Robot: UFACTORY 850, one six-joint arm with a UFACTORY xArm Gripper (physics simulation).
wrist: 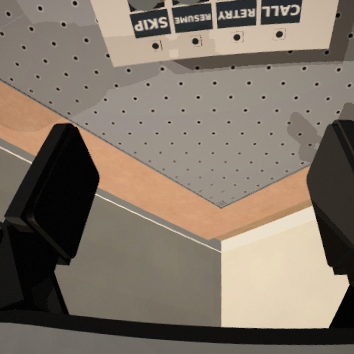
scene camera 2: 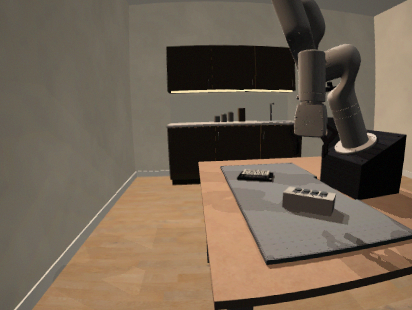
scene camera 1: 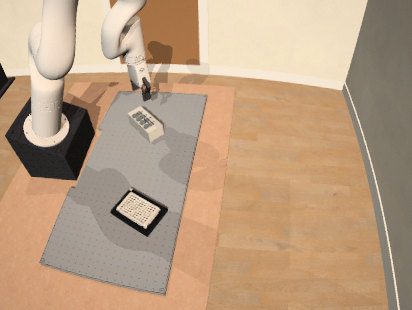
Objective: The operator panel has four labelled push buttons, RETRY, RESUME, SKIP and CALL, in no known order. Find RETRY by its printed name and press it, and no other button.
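Observation:
The operator panel (scene camera 1: 156, 134) (scene camera 2: 309, 204) (wrist: 216, 46) is a pale box with four dark round buttons in a row. In the wrist view its labels appear upside down, left to right: SKIP (wrist: 150, 24), RESUME (wrist: 193, 19), RETRY (wrist: 236, 14), CALL (wrist: 281, 11). RETRY lies between RESUME and CALL. The buttons are mostly cut off by that view's top edge. My gripper (scene camera 1: 146, 95) (wrist: 198, 149) is open and empty. In scene camera 1 it appears beyond the panel, near the mat's far edge, apart from the panel. In scene camera 2 the fingers are largely hidden behind the wrist.
A white well plate (scene camera 1: 138, 208) (scene camera 2: 256, 173) sits in a black tray (scene camera 1: 148, 231) on the same grey perforated mat (scene camera 1: 115, 155) (scene camera 2: 250, 215). The mat lies on the orange-brown table (scene camera 1: 200, 215) (scene camera 2: 220, 240). The arm's black pedestal (scene camera 1: 52, 160) (scene camera 2: 357, 175) stands beside the mat.

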